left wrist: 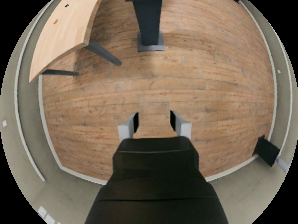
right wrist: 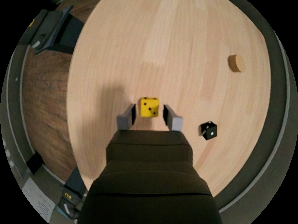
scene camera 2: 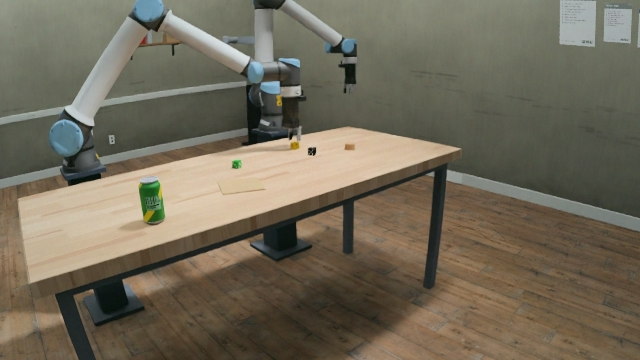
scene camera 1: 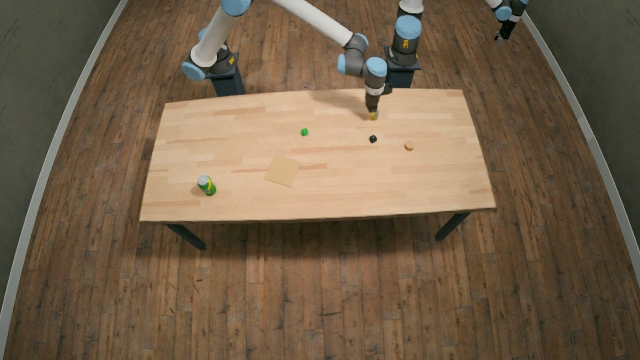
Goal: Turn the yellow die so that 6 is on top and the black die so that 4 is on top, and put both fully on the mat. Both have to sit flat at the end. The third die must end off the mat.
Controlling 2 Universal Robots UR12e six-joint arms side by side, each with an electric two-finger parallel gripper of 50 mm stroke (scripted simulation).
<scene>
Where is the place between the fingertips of my right gripper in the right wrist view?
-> At 149, 110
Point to a tan mat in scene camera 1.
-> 282, 170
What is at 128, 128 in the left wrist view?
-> My left gripper.
</scene>
